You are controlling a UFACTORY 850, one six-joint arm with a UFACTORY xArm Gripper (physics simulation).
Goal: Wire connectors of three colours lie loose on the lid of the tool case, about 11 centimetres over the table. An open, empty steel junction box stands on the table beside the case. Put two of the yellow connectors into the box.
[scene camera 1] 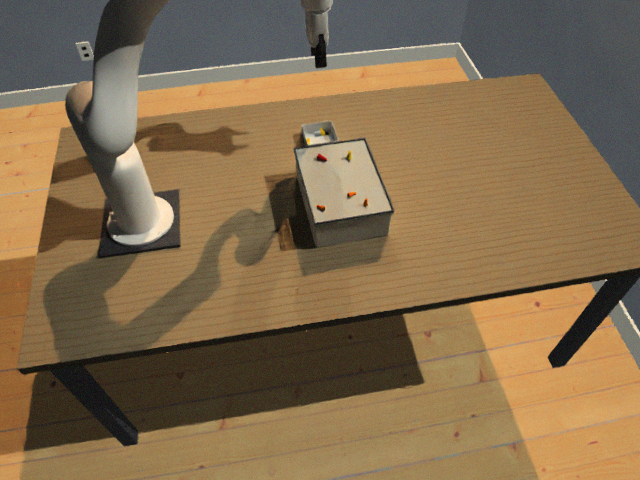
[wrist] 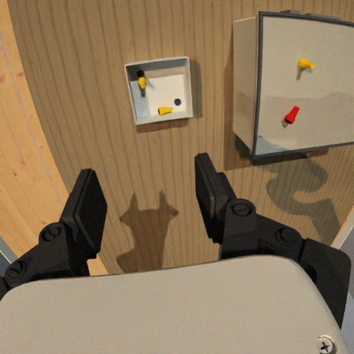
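The steel junction box point(scene camera 1: 318, 139) point(wrist: 162, 91) stands on the table beside the tool case point(scene camera 1: 351, 232) point(wrist: 280, 45). Inside it are two yellow connectors: one yellow connector point(scene camera 1: 323, 131) point(wrist: 142, 82) near a dark round spot in one corner, another yellow connector point(scene camera 1: 308, 140) point(wrist: 165, 110) lying close to a wall. A third yellow connector point(scene camera 1: 348, 155) point(wrist: 306, 64) lies on the case lid, with a red connector point(scene camera 1: 321, 157) point(wrist: 292, 115) near it. My gripper point(scene camera 1: 320, 65) point(wrist: 147, 180) is open and empty, high over the table and clear of the box.
Three orange connectors point(scene camera 1: 351, 194) point(scene camera 1: 366, 202) point(scene camera 1: 321, 207) lie toward the lid's front edge in the scene view. The case is taller than the box and stands right against its near side in that view. The arm's base point(scene camera 1: 139, 227) is at the table's left.
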